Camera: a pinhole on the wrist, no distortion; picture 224 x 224 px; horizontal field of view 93.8 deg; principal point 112.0 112.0 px. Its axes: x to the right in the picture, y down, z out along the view. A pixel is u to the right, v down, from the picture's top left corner.
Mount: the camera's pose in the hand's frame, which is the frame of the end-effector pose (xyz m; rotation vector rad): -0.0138 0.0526 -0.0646 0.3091 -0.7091 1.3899
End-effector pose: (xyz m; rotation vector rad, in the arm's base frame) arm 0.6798 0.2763 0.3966 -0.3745 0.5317 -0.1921
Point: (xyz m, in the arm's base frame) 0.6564 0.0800 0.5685
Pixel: 54.6 93.0
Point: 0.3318 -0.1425 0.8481
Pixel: 31.2 151.9
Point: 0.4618 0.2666 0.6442
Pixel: 92.1 187.3
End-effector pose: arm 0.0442 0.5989 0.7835 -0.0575 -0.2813 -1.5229
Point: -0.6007 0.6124 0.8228
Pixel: 34.2 81.8
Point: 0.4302 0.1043 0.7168
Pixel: behind the camera
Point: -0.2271 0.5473 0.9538
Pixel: 89.5 52.1
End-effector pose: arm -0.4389 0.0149 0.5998 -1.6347 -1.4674 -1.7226
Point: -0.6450 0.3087 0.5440
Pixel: 65.5 38.1
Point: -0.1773 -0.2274 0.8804
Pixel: behind the camera
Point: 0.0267 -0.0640 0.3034
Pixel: outside the picture
